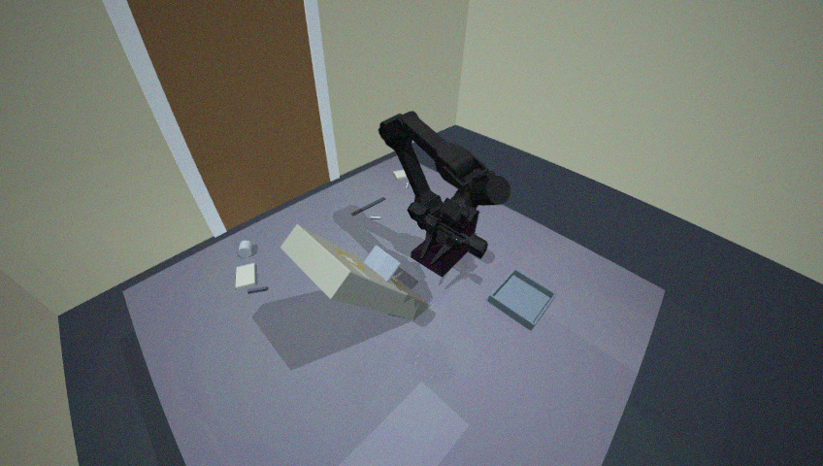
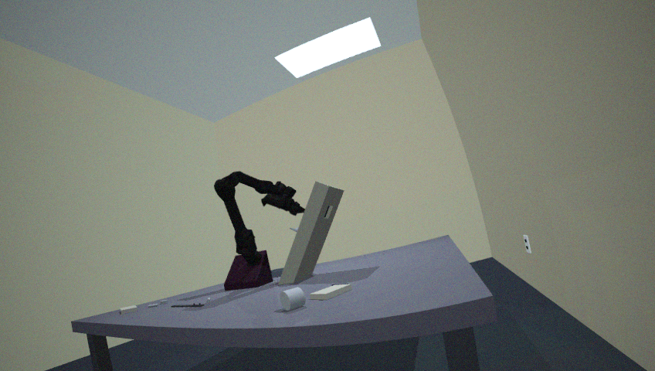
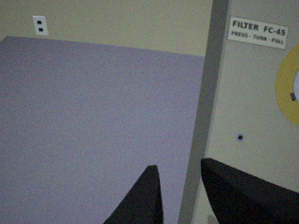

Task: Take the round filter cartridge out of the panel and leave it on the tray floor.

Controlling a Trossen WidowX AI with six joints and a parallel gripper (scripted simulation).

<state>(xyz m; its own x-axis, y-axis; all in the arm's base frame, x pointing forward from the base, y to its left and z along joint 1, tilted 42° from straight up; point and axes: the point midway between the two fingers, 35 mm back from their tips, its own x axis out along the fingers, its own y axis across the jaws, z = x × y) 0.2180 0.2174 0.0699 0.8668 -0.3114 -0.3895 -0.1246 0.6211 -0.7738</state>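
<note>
My gripper tip is now 130 mm to the left of the round filter cartridge, 110 mm short of it and 20 mm above it. From my gripper tip the other things lie so: grey shelf: 130 mm to the right, 110 mm below, 10 mm ahead; dark rod: 470 mm to the right, 280 mm below, 230 mm ahead; tray: 290 mm behind, 280 mm below, 170 mm to the left.
</note>
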